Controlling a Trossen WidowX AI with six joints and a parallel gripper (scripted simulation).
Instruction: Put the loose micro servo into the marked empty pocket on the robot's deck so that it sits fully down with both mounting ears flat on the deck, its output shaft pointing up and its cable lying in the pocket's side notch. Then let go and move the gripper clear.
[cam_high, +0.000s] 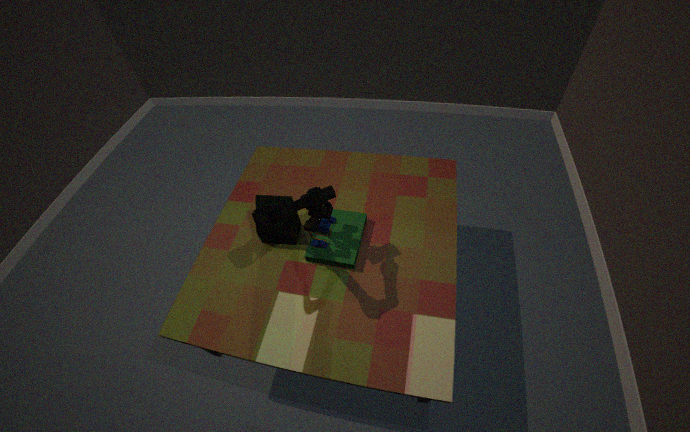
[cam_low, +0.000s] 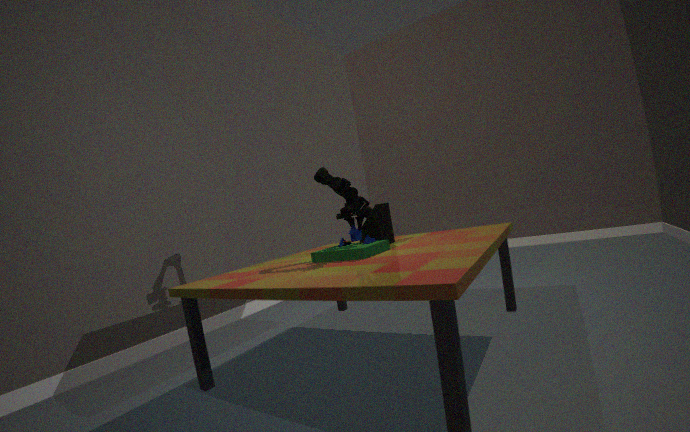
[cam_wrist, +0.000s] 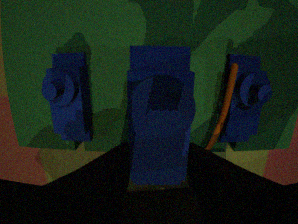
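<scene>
Now: the deck 120 mm ahead of my gripper tip, 90 mm below it and 10 mm to the left of it.
</scene>
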